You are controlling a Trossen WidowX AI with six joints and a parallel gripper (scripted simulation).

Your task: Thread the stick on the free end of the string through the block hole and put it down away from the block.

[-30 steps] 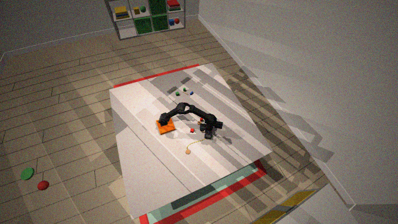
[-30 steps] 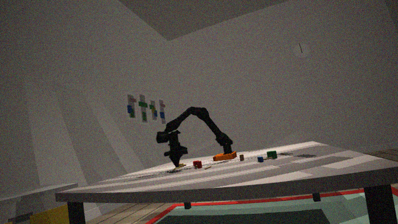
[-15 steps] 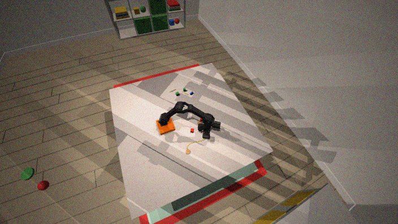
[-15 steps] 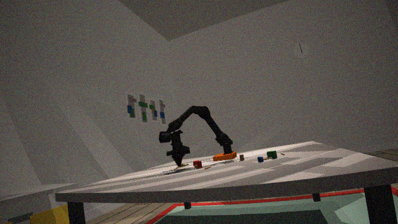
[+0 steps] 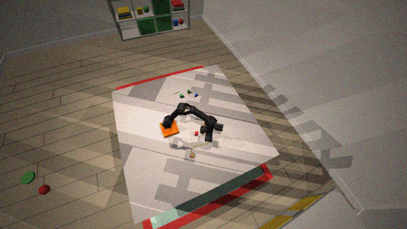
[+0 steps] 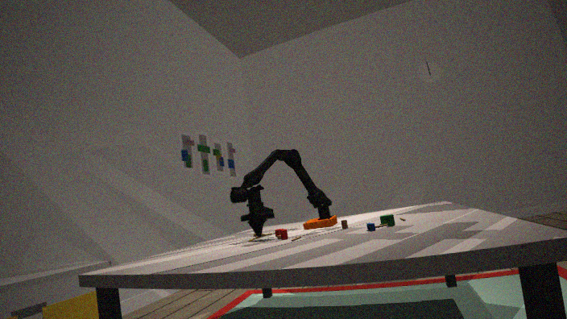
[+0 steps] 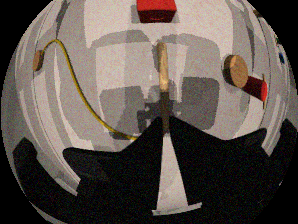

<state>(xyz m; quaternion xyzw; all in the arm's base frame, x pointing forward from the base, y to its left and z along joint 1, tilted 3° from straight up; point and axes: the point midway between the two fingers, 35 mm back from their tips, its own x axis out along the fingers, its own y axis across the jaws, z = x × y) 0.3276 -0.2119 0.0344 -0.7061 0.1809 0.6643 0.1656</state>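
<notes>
Right now my gripper tip is 10 cm past the red wooden block and 5 cm to the right of it. The rest, counted from my gripper tip: wooden disc (11 cm to the left, 1 cm below); then round wooden button (20 cm behind, 12 cm to the right, 1 cm below); then loose stick (20 cm to the left, 6 cm ahead, 1 cm below).
</notes>
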